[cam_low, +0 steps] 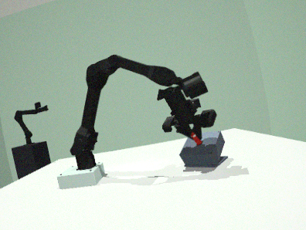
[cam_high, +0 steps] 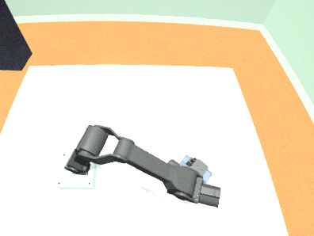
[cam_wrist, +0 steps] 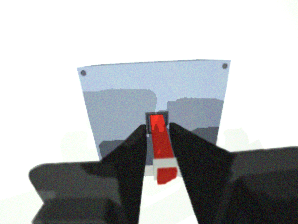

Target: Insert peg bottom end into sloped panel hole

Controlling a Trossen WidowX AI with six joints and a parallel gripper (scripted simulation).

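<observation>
The red peg is 1 cm behind my gripper tip, 1 cm to the right of it and 1 cm above it. Round my gripper tip: sloped panel (1 cm ahead, 2 cm to the left, 4 cm below).
</observation>
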